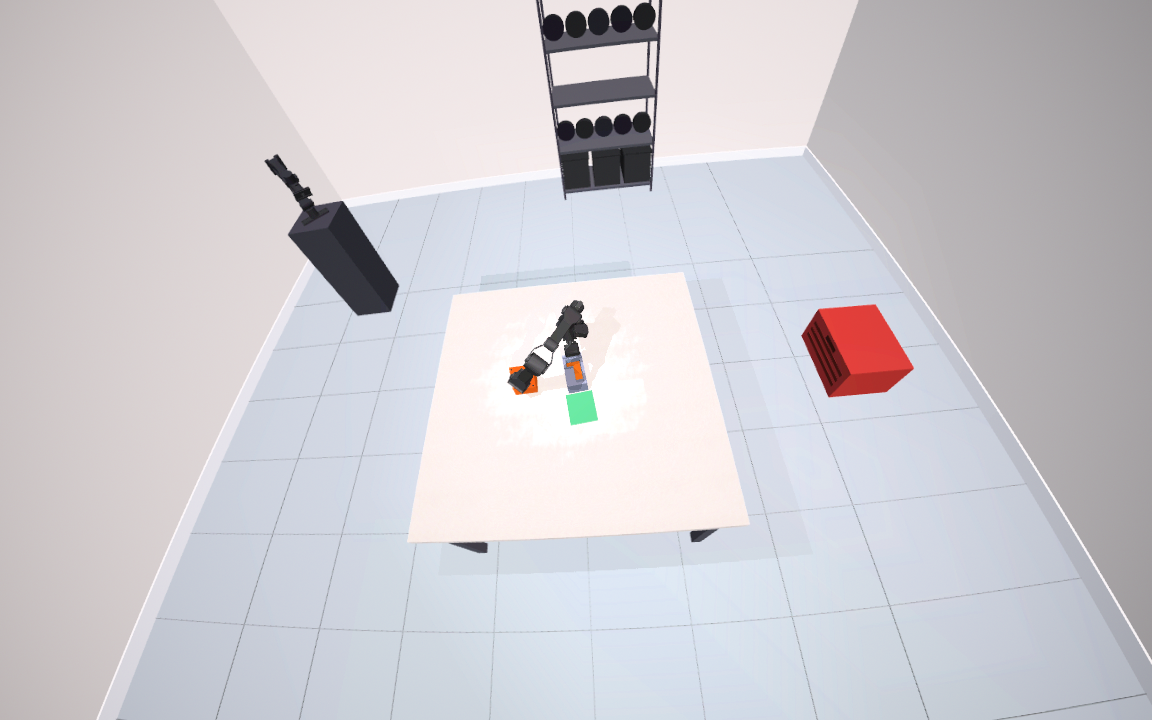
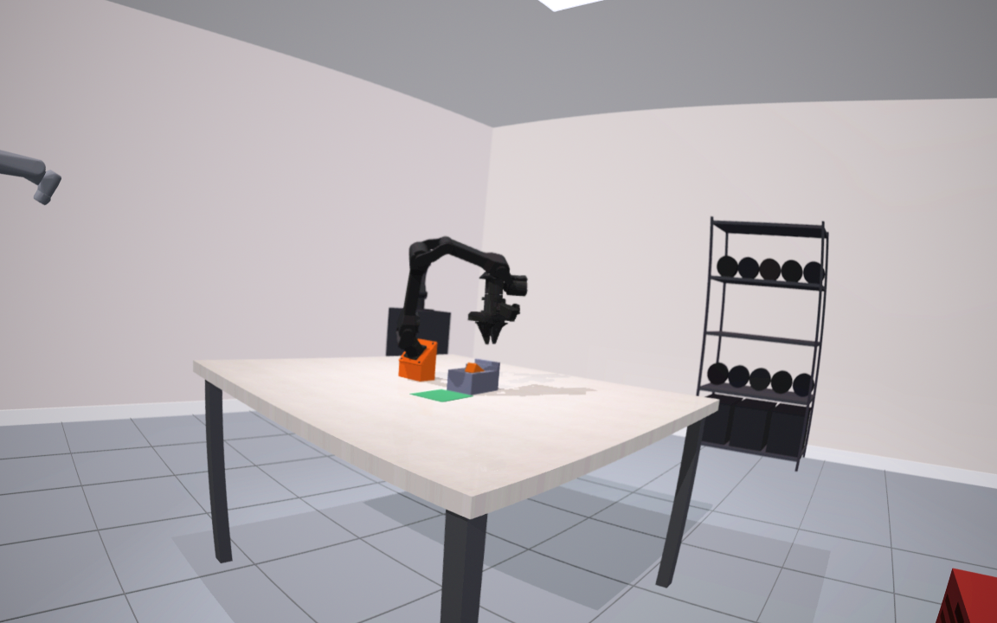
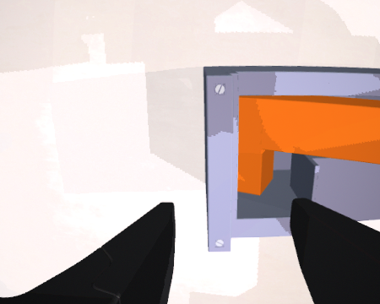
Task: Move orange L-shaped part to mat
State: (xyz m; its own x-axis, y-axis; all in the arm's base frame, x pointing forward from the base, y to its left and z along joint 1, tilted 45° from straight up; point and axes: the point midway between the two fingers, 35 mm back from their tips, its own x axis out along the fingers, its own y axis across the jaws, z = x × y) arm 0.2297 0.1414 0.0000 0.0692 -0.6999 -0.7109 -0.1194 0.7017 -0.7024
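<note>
My gripper tip is 10 cm above the orange L-shaped part and 5 cm to the left of it. From my gripper tip the other things lie so: green mat 22 cm to the right, 16 cm below, 2 cm ahead.
</note>
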